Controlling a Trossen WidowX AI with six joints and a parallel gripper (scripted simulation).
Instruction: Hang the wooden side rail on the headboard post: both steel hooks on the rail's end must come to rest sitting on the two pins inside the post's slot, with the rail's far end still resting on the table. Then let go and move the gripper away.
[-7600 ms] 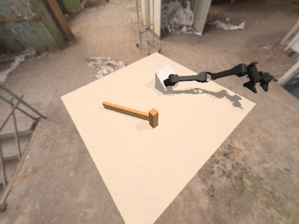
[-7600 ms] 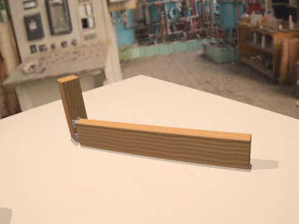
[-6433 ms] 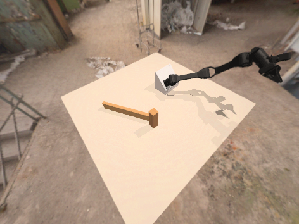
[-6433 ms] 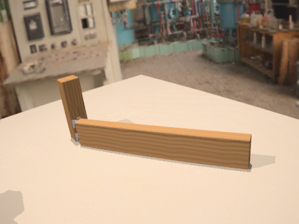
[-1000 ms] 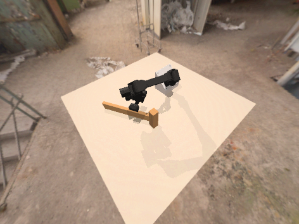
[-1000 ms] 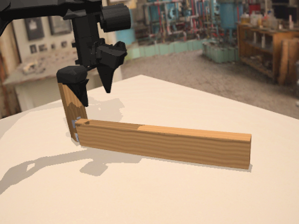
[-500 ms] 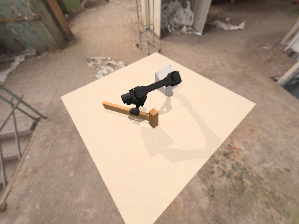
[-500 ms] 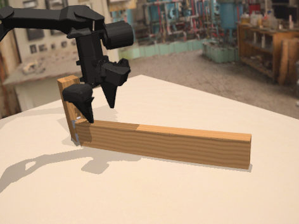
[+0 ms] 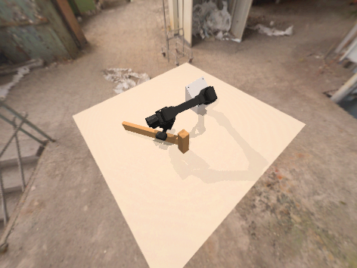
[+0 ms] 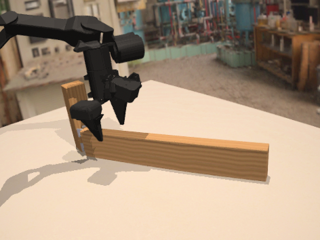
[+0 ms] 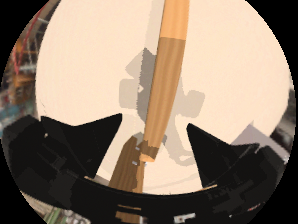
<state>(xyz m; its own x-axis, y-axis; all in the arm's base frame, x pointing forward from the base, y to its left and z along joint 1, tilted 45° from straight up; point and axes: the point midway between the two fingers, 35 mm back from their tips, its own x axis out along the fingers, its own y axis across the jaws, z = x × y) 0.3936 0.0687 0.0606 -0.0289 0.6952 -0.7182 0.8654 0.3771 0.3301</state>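
Now: the headboard post 3 cm behind my gripper tip, 12 cm to the left of it and 1 cm above it.
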